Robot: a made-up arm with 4 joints. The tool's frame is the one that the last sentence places.
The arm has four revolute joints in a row. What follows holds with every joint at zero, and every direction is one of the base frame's. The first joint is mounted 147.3 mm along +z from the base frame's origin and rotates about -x. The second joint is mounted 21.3 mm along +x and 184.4 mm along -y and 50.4 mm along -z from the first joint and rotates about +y. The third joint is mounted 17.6 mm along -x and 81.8 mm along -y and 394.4 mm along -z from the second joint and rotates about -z. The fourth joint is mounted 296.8 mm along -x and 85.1 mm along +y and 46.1 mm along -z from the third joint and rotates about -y. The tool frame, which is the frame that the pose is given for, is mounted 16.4 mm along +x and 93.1 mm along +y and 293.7 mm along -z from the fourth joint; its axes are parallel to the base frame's.
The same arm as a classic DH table. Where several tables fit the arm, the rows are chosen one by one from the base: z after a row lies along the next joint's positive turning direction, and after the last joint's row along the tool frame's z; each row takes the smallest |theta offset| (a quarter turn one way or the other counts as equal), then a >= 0, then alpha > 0; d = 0 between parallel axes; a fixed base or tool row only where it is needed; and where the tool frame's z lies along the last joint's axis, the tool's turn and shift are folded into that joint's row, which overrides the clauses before.
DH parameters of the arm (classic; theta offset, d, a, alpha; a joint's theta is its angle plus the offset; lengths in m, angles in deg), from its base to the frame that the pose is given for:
base (fixed): -90 0.1473 0 90
joint 1: -90 -0.0213 0.0504 90
joint 2: 90 -0.2662 0.0176 90
joint 3: 0 0.4405 0.2968 90
joint 4: 0 -0.1782 -0.0164 90
tool (fixed): 180 -0.2937 0 0

